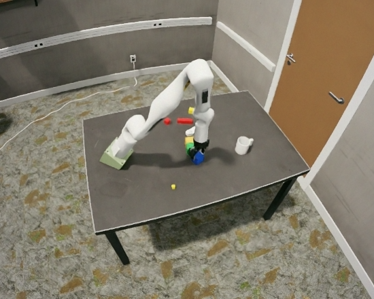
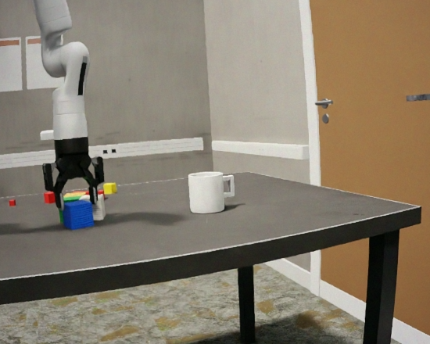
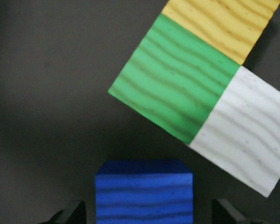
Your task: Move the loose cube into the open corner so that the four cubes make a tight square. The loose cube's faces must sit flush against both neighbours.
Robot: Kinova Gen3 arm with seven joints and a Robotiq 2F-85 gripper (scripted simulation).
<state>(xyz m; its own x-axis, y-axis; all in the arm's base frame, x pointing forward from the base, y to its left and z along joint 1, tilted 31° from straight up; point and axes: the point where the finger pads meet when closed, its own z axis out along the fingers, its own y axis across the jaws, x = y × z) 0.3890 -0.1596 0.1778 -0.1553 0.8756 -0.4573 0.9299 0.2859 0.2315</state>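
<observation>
Right now the blue cube is 30 mm below my hand. Also, from my hand: white mug 290 mm ahead, 70 mm to the right, 20 mm below; tiny yellow cube 220 mm behind, 100 mm to the right, 40 mm below; red bar 110 mm ahead, 320 mm to the left, 40 mm below.
</observation>
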